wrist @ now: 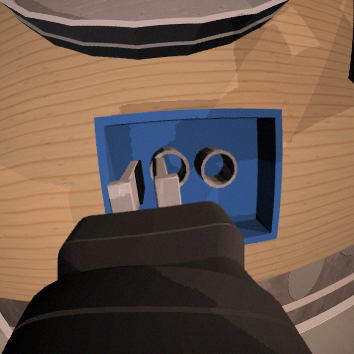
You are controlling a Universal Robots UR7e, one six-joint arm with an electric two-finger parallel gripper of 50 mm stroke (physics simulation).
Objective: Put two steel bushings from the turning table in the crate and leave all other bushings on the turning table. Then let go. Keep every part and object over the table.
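The blue crate lies in the middle of the wrist view. Two steel bushings stand side by side in it, hollow ends up. One bushing is right of the crate's middle. The other bushing is left of it and partly hidden by a finger. My gripper is over the left part of the crate, with a small gap between its fingers and nothing in it; it is open. The turning table shows in part at the top; no bushing shows on the part in view.
The wooden table lies around the crate. A dark object shows in part at the right edge. The table's edge curves past below and right of the crate, with the floor beyond it at the lower right.
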